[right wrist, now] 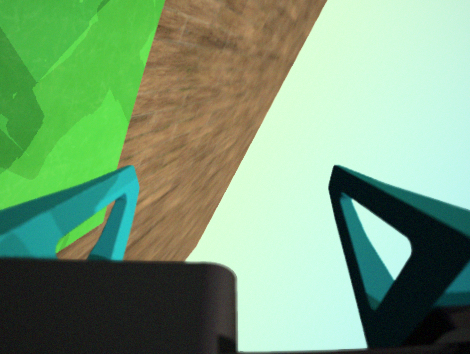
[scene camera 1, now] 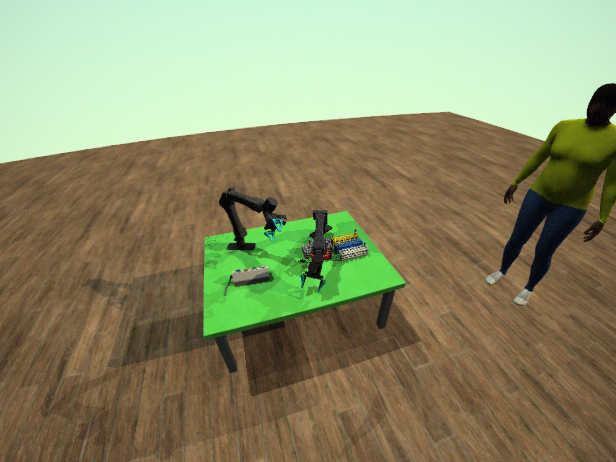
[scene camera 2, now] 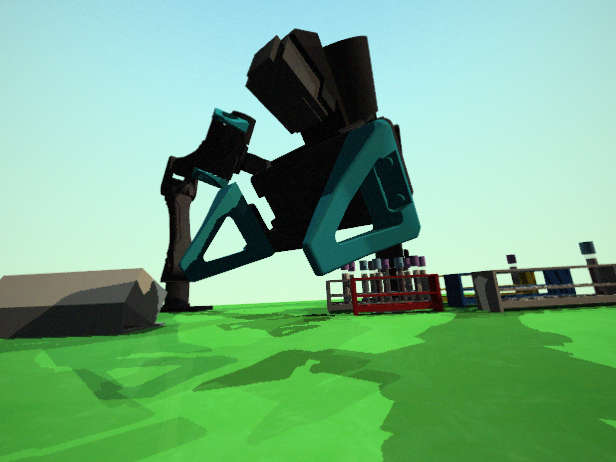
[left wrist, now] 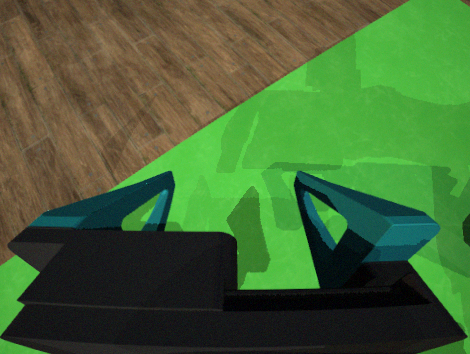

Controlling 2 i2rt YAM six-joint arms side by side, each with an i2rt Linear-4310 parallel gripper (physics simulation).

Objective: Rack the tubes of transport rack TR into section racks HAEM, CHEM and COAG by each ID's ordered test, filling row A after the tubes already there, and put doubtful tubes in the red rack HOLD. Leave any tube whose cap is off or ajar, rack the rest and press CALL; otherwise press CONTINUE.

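Frame: origin at the left arm's base, x ahead, y left, z up, level; millimetres.
Where they show: left gripper, fingertip midpoint: [scene camera 1: 309, 290] [scene camera 2: 232, 269] [left wrist: 234, 177]; right gripper, fingertip midpoint: [right wrist: 233, 176] [scene camera 1: 276, 236] [scene camera 2: 210, 144]; right arm's base, origin of the base link: [scene camera 1: 241, 246] [scene camera 2: 176, 310].
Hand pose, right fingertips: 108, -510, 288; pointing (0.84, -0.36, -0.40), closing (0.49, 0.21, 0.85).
After its pixels a point has its place, as x, y, z.
My left gripper [scene camera 1: 312, 286] {387, -529, 56} [scene camera 2: 250, 274] {387, -529, 56} [left wrist: 234, 177] {387, -529, 56} is open and empty, above the table in front of the racks. My right gripper [scene camera 1: 276, 236] {108, -510, 288} [right wrist: 233, 176] {108, -510, 288} is open and empty, raised near its own arm. The red rack [scene camera 1: 328, 255] {234, -186, 14} [scene camera 2: 438, 290] {261, -190, 31} stands before a grey rack [scene camera 2: 329, 296] {129, -305, 29} of several tubes with purple and blue-grey caps. To the right stand a yellow rack [scene camera 1: 345, 238] {234, -1, 57}, a blue rack [scene camera 1: 350, 245] {290, -12, 30} [scene camera 2: 454, 290] {239, -114, 28} and a whitish rack [scene camera 1: 353, 252] {352, -60, 30} [scene camera 2: 487, 290] {312, -151, 29}. A purple-capped tube [scene camera 2: 511, 259] {252, 89, 83} and a blue-capped tube [scene camera 2: 587, 248] {386, 12, 83} stand up there. IDs, labels and cap seating are too small to read.
A grey box-shaped console [scene camera 1: 251, 276] {47, -690, 53} [scene camera 2: 75, 300] {71, -663, 43} with a dark cable [scene camera 1: 227, 286] {-34, -822, 6} lies on the left part of the green table [scene camera 1: 250, 310] {213, -828, 0}. Its button labels cannot be read. The left arm hides part of the racks in scene camera 1. A person [scene camera 1: 570, 160] stands beyond the table at the right.
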